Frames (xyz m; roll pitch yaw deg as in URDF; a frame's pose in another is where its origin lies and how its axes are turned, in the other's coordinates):
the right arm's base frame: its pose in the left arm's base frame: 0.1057 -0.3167 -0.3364 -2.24 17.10 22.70
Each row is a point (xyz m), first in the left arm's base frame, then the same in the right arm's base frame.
Working: the left arm's base frame: its pose in the right arm's base frame: -0.0753 0.3199 0.3416 8.89 -14.83 -24.20

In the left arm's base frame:
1: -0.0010 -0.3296 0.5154
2: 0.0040 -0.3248 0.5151
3: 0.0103 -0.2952 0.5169
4: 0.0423 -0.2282 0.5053
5: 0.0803 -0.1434 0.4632
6: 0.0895 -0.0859 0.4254
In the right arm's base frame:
1: -0.3493 -0.0014 0.7843
2: -0.3430 0.0011 0.7860
3: -0.3271 0.0256 0.7937
4: -0.2708 0.0749 0.8009
5: -0.1936 0.1392 0.7831
6: -0.1532 0.1897 0.7579

